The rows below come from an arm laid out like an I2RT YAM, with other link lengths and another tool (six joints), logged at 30 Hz.
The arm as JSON. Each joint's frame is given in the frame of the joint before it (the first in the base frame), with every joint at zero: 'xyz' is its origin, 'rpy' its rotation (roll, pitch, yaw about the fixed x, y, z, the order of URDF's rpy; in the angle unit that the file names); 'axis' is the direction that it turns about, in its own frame. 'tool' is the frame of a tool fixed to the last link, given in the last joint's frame.
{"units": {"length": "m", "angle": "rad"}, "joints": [
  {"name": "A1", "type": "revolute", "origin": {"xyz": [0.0, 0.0, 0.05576], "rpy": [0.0, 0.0, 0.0]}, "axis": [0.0, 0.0, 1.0]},
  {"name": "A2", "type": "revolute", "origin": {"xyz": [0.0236, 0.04, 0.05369], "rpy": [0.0, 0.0, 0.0]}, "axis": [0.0, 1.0, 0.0]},
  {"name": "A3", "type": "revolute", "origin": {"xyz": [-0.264, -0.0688, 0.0], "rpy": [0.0, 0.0, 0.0]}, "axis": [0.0, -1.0, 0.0]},
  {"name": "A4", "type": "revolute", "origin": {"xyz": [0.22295, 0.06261, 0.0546], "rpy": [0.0, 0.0, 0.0]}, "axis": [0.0, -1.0, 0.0]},
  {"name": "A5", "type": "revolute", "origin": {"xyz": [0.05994, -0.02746, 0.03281], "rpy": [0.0, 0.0, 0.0]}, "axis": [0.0, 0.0, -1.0]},
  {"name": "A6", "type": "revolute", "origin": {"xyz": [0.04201, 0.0, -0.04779], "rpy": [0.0, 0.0, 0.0]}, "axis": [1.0, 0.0, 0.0]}
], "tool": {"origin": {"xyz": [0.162, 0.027, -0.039], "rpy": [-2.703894, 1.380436, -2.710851]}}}
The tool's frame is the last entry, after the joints.
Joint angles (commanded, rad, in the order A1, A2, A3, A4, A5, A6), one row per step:
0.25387 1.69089 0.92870 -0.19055 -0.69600 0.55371
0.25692 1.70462 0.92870 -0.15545 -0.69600 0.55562
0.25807 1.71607 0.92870 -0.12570 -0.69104 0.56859
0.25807 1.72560 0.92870 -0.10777 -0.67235 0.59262
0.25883 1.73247 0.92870 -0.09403 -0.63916 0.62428
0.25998 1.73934 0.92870 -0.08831 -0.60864 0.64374
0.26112 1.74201 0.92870 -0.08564 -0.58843 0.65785
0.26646 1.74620 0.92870 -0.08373 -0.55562 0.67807
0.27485 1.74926 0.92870 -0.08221 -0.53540 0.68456
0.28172 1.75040 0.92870 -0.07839 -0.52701 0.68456
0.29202 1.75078 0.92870 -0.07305 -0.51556 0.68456
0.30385 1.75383 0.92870 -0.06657 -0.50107 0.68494
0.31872 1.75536 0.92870 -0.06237 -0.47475 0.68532
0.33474 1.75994 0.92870 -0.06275 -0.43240 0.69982
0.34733 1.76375 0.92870 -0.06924 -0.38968 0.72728
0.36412 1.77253 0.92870 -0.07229 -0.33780 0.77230
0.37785 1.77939 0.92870 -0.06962 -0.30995 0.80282
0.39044 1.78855 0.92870 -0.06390 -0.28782 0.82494
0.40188 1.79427 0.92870 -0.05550 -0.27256 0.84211
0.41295 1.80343 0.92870 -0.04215 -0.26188 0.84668
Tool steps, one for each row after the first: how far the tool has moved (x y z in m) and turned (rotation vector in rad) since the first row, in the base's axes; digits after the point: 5 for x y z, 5 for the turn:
0.00479 0.00235 -0.00133 0.00592 -0.01927 0.00186
0.01004 0.00367 -0.00259 0.01037 -0.02846 -0.00795
0.01571 0.00298 -0.00559 0.00509 -0.02293 -0.03411
0.02268 0.00091 -0.00959 -0.00880 -0.01390 -0.07349
0.02755 -0.00151 -0.01436 -0.02610 -0.00589 -0.10355
0.03058 -0.00309 -0.01692 -0.03676 -0.00068 -0.12401
0.03414 -0.00485 -0.02129 -0.05536 0.00753 -0.15222
0.03496 -0.00448 -0.02426 -0.06870 0.00816 -0.16073
0.03496 -0.00315 -0.02518 -0.07393 0.00328 -0.15925
0.03480 -0.00102 -0.02598 -0.08052 -0.00468 -0.15637
0.03473 0.00125 -0.02788 -0.08964 -0.01187 -0.15413
0.03509 0.00290 -0.03070 -0.10747 -0.02177 -0.15637
0.03662 0.00276 -0.03621 -0.13496 -0.02002 -0.17666
0.03829 0.00117 -0.04162 -0.16041 -0.00581 -0.20916
0.04085 -0.00011 -0.04854 -0.18665 0.01629 -0.25564
0.04188 0.00100 -0.05222 -0.19721 0.02877 -0.28080
0.04262 0.00250 -0.05607 -0.20626 0.03671 -0.29779
0.04336 0.00483 -0.05785 -0.20908 0.03847 -0.30864
0.04387 0.00776 -0.06025 -0.21244 0.03273 -0.30818

